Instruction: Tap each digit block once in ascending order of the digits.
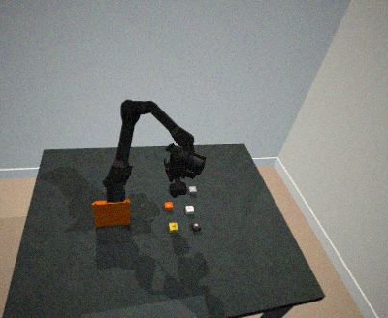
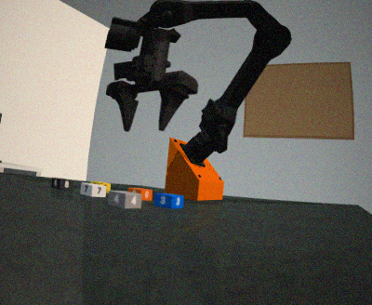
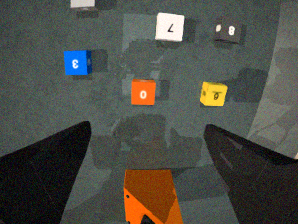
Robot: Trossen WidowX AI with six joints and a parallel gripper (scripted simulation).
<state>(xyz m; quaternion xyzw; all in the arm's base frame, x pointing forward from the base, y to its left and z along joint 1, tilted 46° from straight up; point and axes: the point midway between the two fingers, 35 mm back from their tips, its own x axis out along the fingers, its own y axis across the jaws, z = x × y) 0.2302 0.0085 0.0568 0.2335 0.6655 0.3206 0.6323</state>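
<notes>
Now: the orange block 10 mm behind my gripper tip and 110 mm below it. From my gripper tip the other things lie so: blue block 20 mm ahead, 100 mm to the left, 110 mm below; then white block 90 mm ahead, 20 mm to the right, 110 mm below; then yellow block 10 mm ahead, 110 mm to the right, 110 mm below.
</notes>
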